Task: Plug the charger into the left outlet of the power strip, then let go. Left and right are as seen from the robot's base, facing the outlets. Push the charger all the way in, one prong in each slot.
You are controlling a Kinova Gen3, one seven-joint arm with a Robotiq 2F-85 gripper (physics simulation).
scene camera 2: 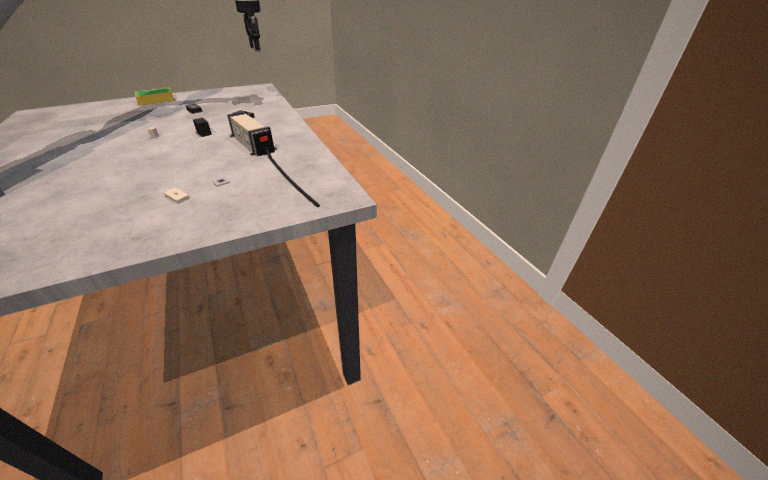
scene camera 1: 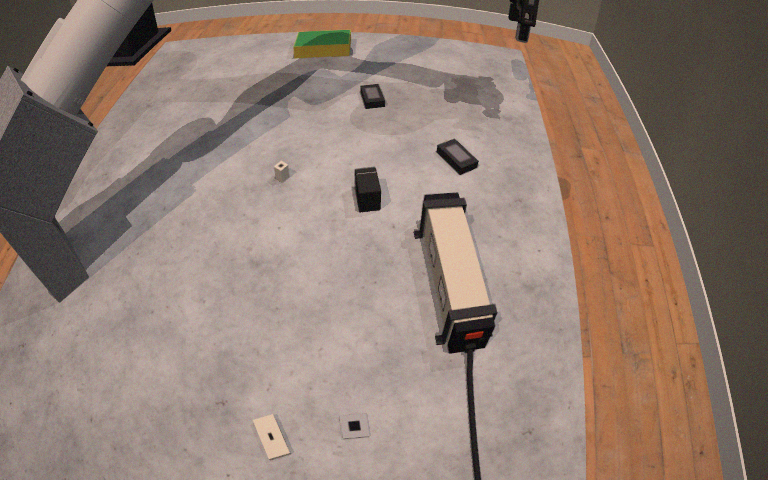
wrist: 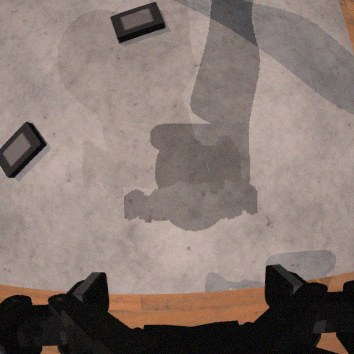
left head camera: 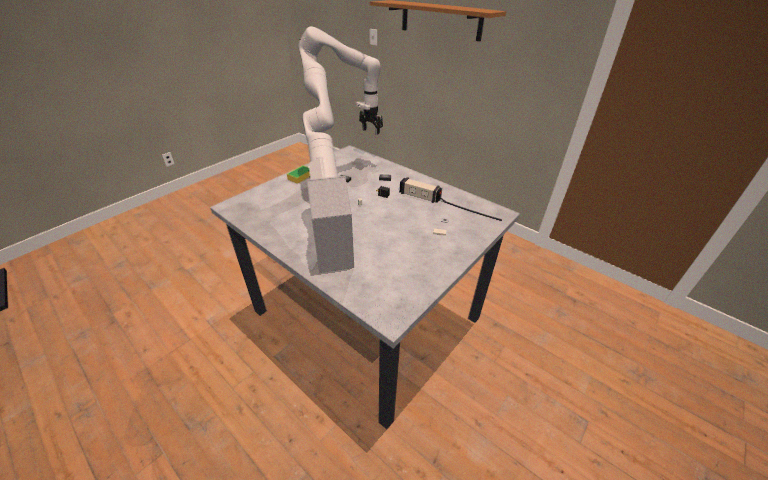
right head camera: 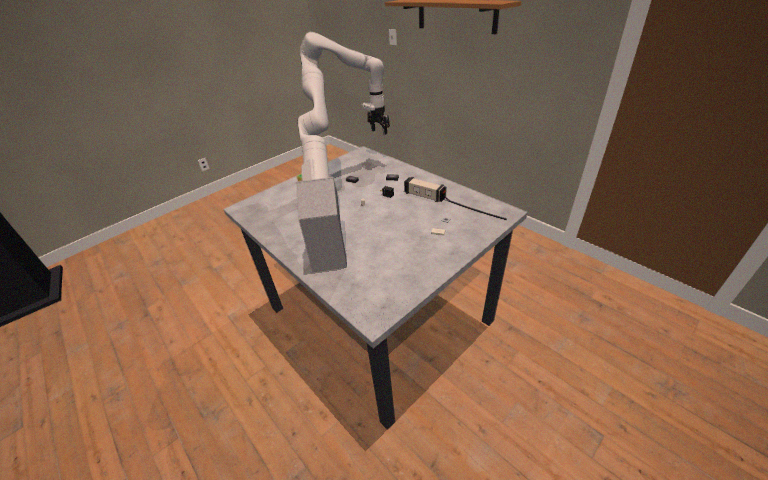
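Seen in the pictures: gripper, fingertip midpoint: (scene camera 2: 255, 49) (scene camera 1: 517, 30) (wrist: 186, 287) (left head camera: 371, 132) (right head camera: 379, 132); arm's base at its link origin: (scene camera 1: 52, 97) (left head camera: 326, 186) (right head camera: 317, 187).
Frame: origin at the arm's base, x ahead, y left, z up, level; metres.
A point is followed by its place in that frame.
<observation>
The black charger (left head camera: 384, 191) {x 0.396, y 0.121, z -0.232 m} (right head camera: 387, 191) {x 0.395, y 0.124, z -0.233 m} (scene camera 1: 368, 189) {x 0.412, y 0.116, z -0.224 m} (scene camera 2: 201, 126) {x 0.409, y 0.110, z -0.234 m} lies on the table near the power strip, apart from it; its prongs point toward the arm's side, away from the strip. The charger does not show in the wrist view. The beige power strip (left head camera: 420, 190) {x 0.523, y 0.006, z -0.224 m} (right head camera: 425, 189) {x 0.524, y -0.001, z -0.220 m} (scene camera 1: 459, 260) {x 0.544, y 0.016, z -0.208 m} (scene camera 2: 247, 125) {x 0.540, y -0.002, z -0.207 m} has black ends and two outlets facing the base side. The left outlet (left head camera: 412, 191) {x 0.510, y 0.045, z -0.242 m} (right head camera: 416, 190) {x 0.511, y 0.048, z -0.241 m} (scene camera 1: 432, 250) {x 0.509, y 0.045, z -0.236 m} is the one farther from the cord. My gripper (left head camera: 370, 129) {x 0.599, y 0.452, z -0.093 m} (right head camera: 379, 130) {x 0.599, y 0.452, z -0.093 m} (scene camera 1: 522, 36) {x 0.599, y 0.452, z -0.093 m} (scene camera 2: 254, 46) {x 0.599, y 0.452, z -0.093 m} (wrist: 186, 287) {x 0.599, y 0.452, z -0.093 m} is open and empty, high above the table's far edge.
Two dark flat boxes (scene camera 1: 372, 95) {x 0.358, y 0.371, z -0.249 m} (scene camera 1: 457, 155) {x 0.521, y 0.244, z -0.249 m} (wrist: 137, 21) {x 0.360, y 0.382, z -0.249 m} (wrist: 21, 149) {x 0.521, y 0.259, z -0.249 m} lie beyond the charger. A beige cube (scene camera 1: 281, 170) {x 0.274, y 0.142, z -0.239 m}, a green-yellow block (scene camera 1: 322, 44) {x 0.213, y 0.524, z -0.231 m}, a beige plate (scene camera 1: 277, 444) {x 0.391, y -0.246, z -0.255 m} and a grey plate (scene camera 1: 345, 426) {x 0.458, y -0.199, z -0.261 m} lie around. A black cord (scene camera 1: 471, 396) {x 0.590, y -0.135, z -0.257 m} leaves the strip's right end.
</observation>
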